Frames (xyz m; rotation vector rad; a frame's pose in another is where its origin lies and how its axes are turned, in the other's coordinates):
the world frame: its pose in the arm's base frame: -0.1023 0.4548 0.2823 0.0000 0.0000 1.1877
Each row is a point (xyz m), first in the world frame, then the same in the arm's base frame.
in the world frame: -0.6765 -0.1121 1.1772
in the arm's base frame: -0.2512 -0.2146 1.4595
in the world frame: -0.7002 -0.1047 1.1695
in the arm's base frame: -0.2669 -0.2338 1.4518
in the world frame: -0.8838 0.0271 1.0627
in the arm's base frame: -0.4578 -0.3548 1.3450
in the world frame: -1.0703 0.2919 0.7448
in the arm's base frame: -0.7731 -0.4288 1.0271
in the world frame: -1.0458 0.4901 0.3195
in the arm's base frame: -0.9478 -0.3320 0.6018
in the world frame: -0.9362 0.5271 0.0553
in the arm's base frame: -0.9411 -0.2165 0.3376
